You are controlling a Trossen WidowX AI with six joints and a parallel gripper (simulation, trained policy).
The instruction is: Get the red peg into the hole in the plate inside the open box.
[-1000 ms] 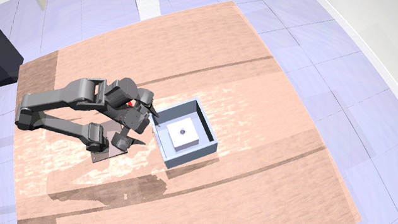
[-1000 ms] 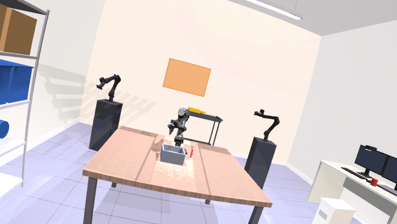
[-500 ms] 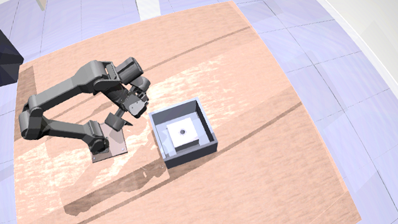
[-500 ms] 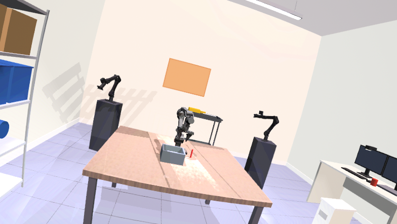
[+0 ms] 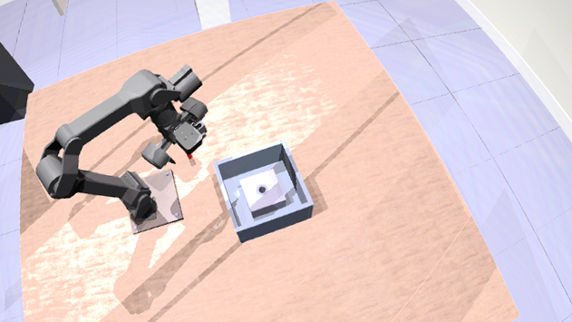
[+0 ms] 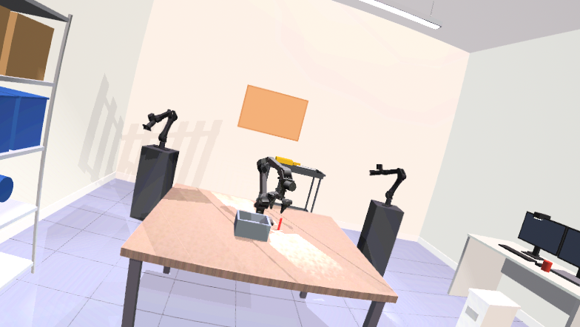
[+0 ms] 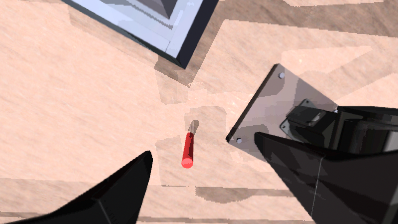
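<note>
Now: the red peg 8 cm below my gripper tip, 4 cm to the left of it and 1 cm behind it. Also, from my gripper tip: grey box 18 cm ahead, 11 cm to the right, 9 cm below; then plate 18 cm ahead, 11 cm to the right, 7 cm below.
</note>
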